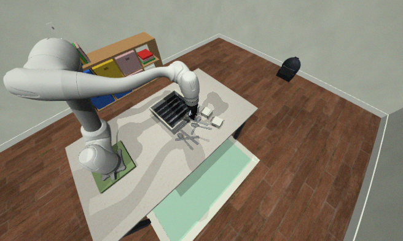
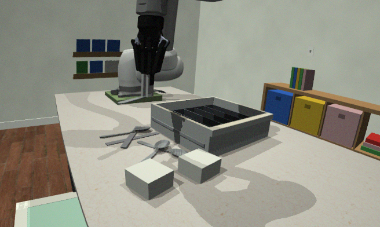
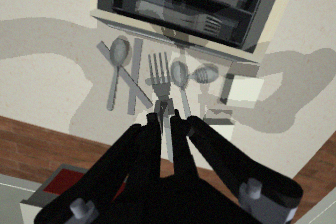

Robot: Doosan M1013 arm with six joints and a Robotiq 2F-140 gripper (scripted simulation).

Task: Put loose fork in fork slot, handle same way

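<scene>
Right now the cutlery tray is 27 cm to the left of my hand, 15 cm below it and 8 cm behind it.
</scene>
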